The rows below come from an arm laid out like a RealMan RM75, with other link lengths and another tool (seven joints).
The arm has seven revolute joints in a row. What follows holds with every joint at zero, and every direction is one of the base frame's.
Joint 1 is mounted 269.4 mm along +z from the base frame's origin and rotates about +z.
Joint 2 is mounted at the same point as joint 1 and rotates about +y.
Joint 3 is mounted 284.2 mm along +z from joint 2 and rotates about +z.
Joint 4 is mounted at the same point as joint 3 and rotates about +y.
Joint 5 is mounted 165.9 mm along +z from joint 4 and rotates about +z.
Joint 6 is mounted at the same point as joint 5 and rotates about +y.
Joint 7 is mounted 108 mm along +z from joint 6 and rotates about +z.
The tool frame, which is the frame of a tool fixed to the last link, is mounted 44 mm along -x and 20 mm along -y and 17 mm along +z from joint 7; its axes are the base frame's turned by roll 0, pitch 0.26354 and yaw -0.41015 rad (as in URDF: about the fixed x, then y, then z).
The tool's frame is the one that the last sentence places.
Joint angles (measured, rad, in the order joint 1, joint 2, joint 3, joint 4, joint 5, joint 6, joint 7), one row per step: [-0.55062 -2.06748 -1.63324 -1.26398 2.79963 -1.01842 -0.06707]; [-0.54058 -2.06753 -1.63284 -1.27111 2.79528 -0.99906 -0.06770]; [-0.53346 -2.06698 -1.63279 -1.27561 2.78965 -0.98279 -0.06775]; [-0.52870 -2.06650 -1.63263 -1.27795 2.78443 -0.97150 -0.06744]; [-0.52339 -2.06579 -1.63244 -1.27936 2.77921 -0.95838 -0.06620]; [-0.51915 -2.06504 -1.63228 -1.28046 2.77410 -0.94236 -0.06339]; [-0.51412 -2.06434 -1.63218 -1.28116 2.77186 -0.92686 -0.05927]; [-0.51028 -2.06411 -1.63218 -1.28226 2.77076 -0.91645 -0.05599]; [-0.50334 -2.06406 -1.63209 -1.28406 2.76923 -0.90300 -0.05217]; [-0.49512 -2.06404 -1.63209 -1.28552 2.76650 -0.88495 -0.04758]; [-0.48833 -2.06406 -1.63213 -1.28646 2.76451 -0.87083 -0.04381]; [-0.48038 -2.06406 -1.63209 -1.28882 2.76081 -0.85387 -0.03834]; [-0.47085 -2.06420 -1.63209 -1.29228 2.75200 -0.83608 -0.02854]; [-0.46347 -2.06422 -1.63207 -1.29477 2.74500 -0.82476 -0.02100]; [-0.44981 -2.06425 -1.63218 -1.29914 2.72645 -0.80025 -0.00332]
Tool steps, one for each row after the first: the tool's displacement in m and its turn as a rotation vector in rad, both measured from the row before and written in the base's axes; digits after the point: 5 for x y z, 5 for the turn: [-0.00056 0.00018 0.00022 0.01565 -0.01050 -0.00850]; [-0.00029 0.00040 0.00021 0.01242 -0.00970 -0.00712]; [-0.00021 0.00022 0.00001 0.00783 -0.00747 -0.00458]; [-0.00054 0.00026 0.00010 0.00852 -0.00689 -0.00501]; [-0.00014 0.00091 0.00024 0.01000 -0.00633 -0.00869]; [-0.00076 0.00069 0.00054 0.00970 -0.00251 -0.00824]; [-0.00053 0.00039 0.00040 0.00666 -0.00125 -0.00594]; [-0.00120 -0.00005 0.00044 0.00877 -0.00217 -0.00576]; [-0.00136 0.00010 0.00045 0.01157 -0.00372 -0.00747]; [-0.00123 -0.00005 0.00038 0.00902 -0.00256 -0.00537]; [-0.00106 0.00007 0.00050 0.01082 -0.00373 -0.00820]; [-0.00097 -0.00022 0.00031 0.00956 -0.00604 -0.01029]; [-0.00093 -0.00048 0.00020 0.00569 -0.00416 -0.00611]; [-0.00121 -0.00055 0.00019 0.01147 -0.01096 -0.01489]
